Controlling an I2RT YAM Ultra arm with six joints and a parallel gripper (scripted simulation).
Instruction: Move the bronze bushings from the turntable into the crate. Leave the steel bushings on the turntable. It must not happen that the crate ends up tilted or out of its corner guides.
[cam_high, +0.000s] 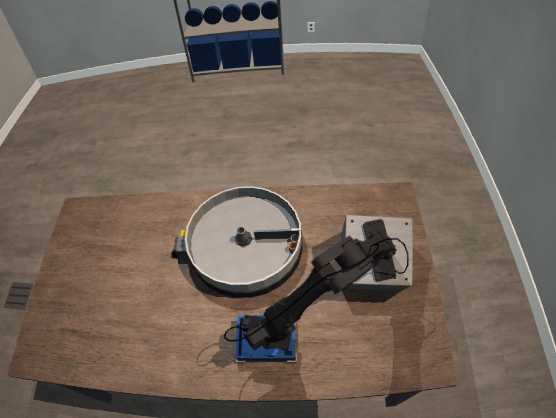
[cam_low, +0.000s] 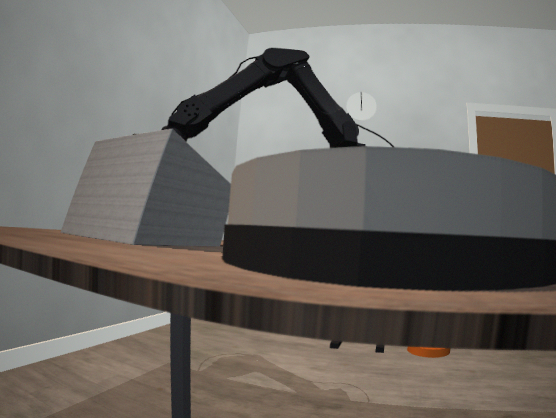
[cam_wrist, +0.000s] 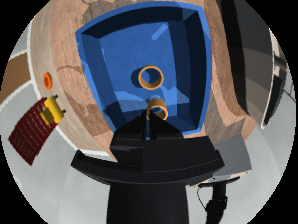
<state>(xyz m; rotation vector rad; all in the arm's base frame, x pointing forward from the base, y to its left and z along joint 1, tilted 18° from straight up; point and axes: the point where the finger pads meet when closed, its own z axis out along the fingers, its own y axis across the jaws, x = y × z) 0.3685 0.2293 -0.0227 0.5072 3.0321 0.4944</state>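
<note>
The blue crate lies 50 mm ahead of my hand, 20 mm to the right of it and 20 mm below it. From my hand the other things lie so: grey turntable 400 mm to the right, 80 mm ahead, 10 mm above.
</note>
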